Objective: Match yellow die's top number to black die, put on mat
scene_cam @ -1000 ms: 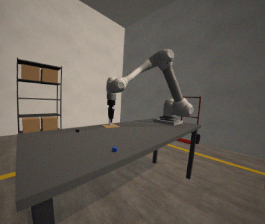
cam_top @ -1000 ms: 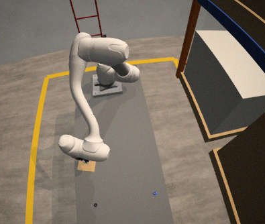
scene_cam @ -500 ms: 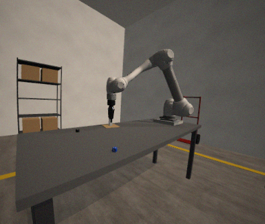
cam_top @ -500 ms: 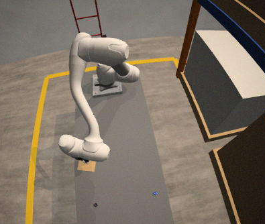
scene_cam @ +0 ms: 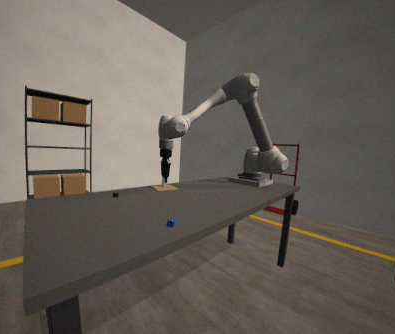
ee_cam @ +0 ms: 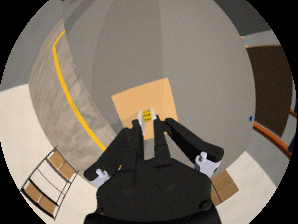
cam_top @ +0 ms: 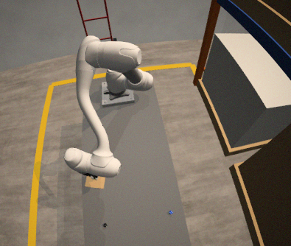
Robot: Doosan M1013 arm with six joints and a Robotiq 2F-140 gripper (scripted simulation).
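The yellow die lies 2 cm below my hand. The rest, counted from my hand: blue die 38 cm ahead, 43 cm to the left, 3 cm below; tan mat 4 cm below; black die 34 cm ahead, 1 cm to the right, 3 cm below.
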